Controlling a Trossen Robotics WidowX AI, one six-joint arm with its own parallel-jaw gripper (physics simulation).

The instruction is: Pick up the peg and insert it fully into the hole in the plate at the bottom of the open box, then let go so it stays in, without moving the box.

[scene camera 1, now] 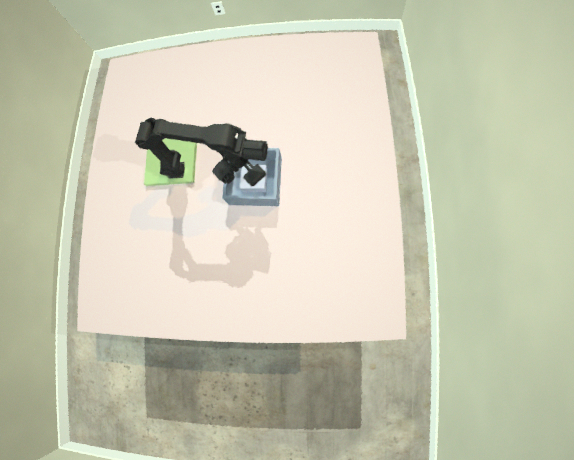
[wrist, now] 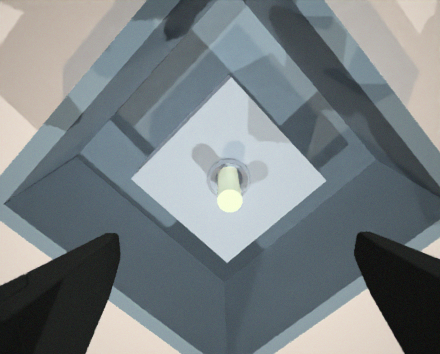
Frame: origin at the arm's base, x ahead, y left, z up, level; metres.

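Where they show: gripper, between the fingertips: (scene camera 1: 245, 169) (wrist: 238, 244); arm's base, origin of its link: (scene camera 1: 176, 170).
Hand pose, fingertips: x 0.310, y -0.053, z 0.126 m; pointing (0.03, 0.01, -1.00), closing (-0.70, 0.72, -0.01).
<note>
Things, the pixels of their top centre, and the offset from my fingertips. Level surfaces: height alone.
- pale yellow peg, centre of its top: (wrist: 230, 201) 0.008 m ahead, 0.007 m left, 0.062 m down
- white plate, centre of its top: (wrist: 229, 181) (scene camera 1: 252, 176) 0.007 m ahead, 0.006 m left, 0.089 m down
- open blue-grey box, centre of its top: (wrist: 231, 205) (scene camera 1: 250, 172) 0.007 m ahead, 0.006 m left, 0.052 m down
- large pale pink table top, height of its surface: 0.150 m down
The pale yellow peg (wrist: 229, 192) stands in the round hole of the white plate (wrist: 170, 175) (scene camera 1: 246, 185), with its upper part above the plate. How deep it sits is hidden. The plate lies at the bottom of the open blue-grey box (wrist: 150, 300) (scene camera 1: 277, 175), turned like a diamond in the wrist view. My gripper (wrist: 238, 244) is open and empty, its two black fingers wide apart above the box. The peg shows between and beyond the fingertips, touching neither. In the scene view the arm and gripper hang over the box and cover part of it; the peg does not show there.
The black arm (scene camera 1: 195, 133) rises from a green square base pad (scene camera 1: 187, 172) left of the box. Both stand on a large pale pink table top (scene camera 1: 320, 260). The box walls surround the plate on all sides. The arm's shadow falls across the table in front.
</note>
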